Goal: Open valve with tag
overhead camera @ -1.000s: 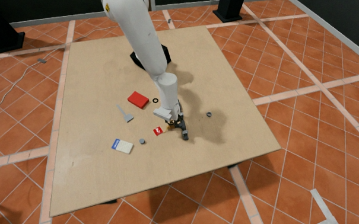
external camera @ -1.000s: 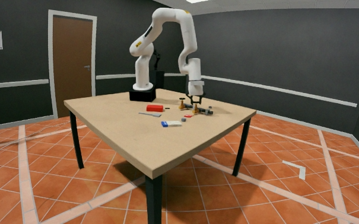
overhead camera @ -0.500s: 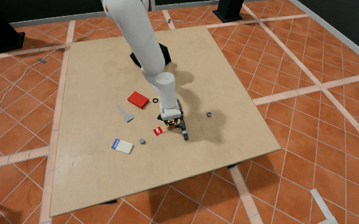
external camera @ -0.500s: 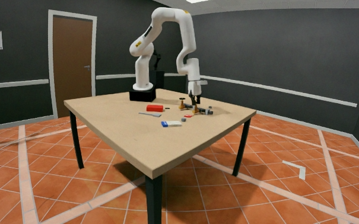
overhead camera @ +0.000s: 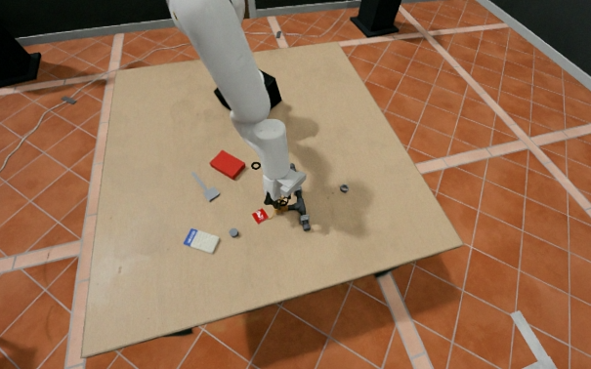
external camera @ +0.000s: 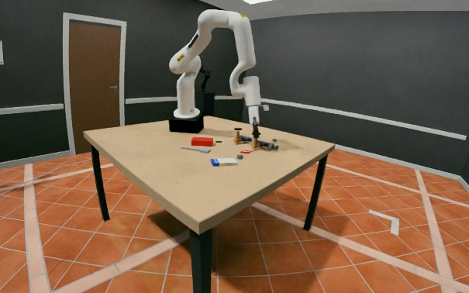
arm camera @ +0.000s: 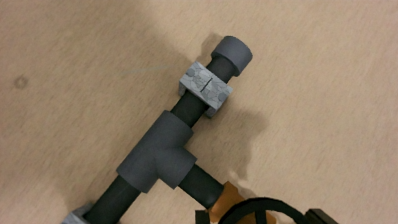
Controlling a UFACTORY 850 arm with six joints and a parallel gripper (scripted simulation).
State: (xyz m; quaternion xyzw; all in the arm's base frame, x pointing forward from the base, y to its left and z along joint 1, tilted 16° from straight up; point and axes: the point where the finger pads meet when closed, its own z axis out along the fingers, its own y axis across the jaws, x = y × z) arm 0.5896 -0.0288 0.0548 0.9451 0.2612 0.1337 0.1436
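Right now my hand is 90 mm above the red tag and 80 mm to the left of it. Also, from my hand: blue card: 310 mm to the right, 80 mm below, 10 mm ahead; red block: 270 mm behind, 140 mm to the right, 70 mm below; grey scraper: 250 mm to the right, 200 mm behind, 80 mm below.
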